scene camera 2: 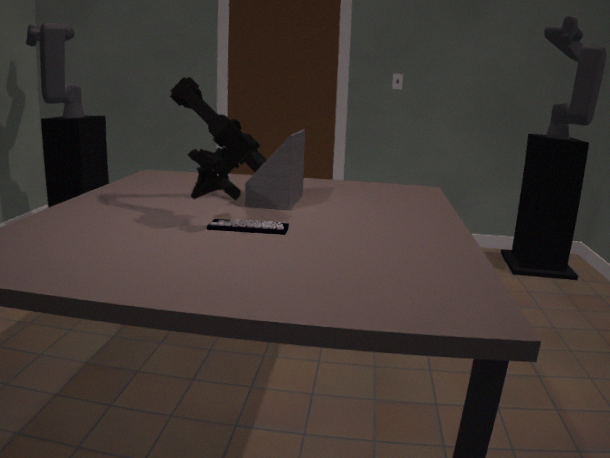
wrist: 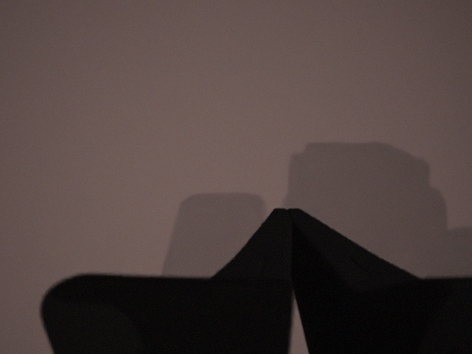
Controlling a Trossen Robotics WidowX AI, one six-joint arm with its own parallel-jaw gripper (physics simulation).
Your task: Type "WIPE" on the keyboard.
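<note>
A small black keyboard with pale keys lies flat on the table in the scene view. Its letters are too small to read there, and it does not show in the wrist view. My gripper points down over the table, behind the keyboard and toward its left end in the scene view, apart from it. The two fingertips meet in the wrist view, and the gripper is shut with nothing between the fingers. The exact height of the tips above the table is hard to tell.
A grey wedge-shaped block stands behind the keyboard, to the right of my gripper and in front of part of my arm. Arm shadows fall on the table. Two other grey arms stand on black pedestals beyond the table.
</note>
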